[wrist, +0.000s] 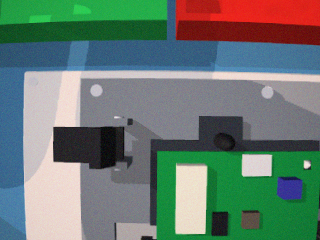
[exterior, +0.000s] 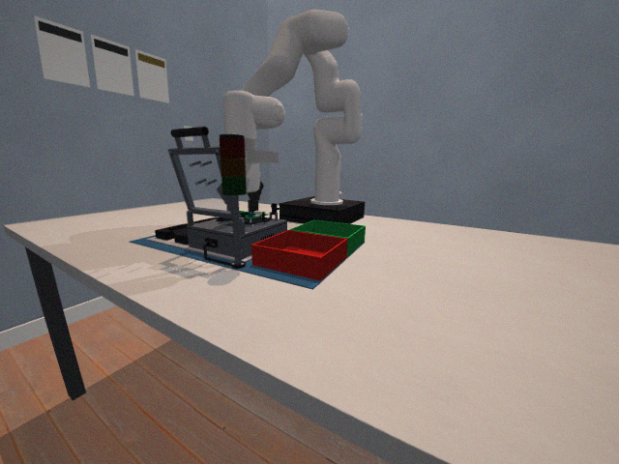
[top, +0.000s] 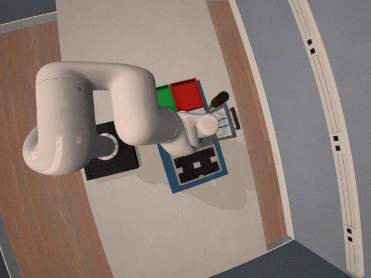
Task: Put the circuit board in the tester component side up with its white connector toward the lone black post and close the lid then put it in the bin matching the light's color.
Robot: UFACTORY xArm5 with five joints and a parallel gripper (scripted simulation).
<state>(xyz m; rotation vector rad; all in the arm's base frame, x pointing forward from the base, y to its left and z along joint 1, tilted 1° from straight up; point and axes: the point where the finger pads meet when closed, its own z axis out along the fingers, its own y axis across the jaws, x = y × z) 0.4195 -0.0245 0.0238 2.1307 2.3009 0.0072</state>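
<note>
The green circuit board is right at my hand. Round my hand: black block (70 mm behind, 50 mm to the left); red bin (30 mm ahead, 200 mm to the left, 70 mm below); green bin (120 mm behind, 190 mm to the left, 70 mm below).
</note>
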